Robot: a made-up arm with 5 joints.
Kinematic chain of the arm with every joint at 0, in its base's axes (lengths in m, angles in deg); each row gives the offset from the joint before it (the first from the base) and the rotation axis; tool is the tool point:
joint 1: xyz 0 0 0.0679 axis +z
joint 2: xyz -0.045 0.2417 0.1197 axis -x
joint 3: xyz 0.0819 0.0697 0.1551 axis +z
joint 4: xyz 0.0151 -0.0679 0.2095 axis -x
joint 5: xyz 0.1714 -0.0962 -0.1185 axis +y
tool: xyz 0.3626 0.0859 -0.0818
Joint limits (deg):
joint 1: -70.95..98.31
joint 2: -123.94..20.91
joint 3: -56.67..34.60
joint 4: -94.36..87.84
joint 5: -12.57..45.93
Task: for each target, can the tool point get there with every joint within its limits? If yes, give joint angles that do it. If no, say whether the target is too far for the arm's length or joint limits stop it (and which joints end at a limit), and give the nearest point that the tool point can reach.
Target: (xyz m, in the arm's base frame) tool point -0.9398 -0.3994 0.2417
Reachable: no: joint limits stop it (at a limit: joint 1, joint 2, joint 3, joint 5) | nearest point -0.9216 0.0080 0.2920 | short by 0.411 m
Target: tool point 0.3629 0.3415 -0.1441
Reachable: yes | joints 31.84 -98.61 -15.57 42.57 7.19
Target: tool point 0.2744 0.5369 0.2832
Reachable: yes | joints 57.46 -54.80 4.49 21.50 -3.99
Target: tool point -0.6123 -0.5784 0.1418
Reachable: no: joint limits stop it (at a limit: joint 1, joint 4) | nearest point -0.2989 -0.3600 0.1585 | short by 0.382 m
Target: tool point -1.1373 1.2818 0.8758
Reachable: no: too far | nearest point -0.5972 0.6731 0.4923 | short by 0.900 m
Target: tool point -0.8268 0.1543 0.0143
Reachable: no: joint limits stop it (at a limit: joint 1, joint 2, joint 3) | nearest point -0.7673 0.1435 0.0916 | short by 0.098 m
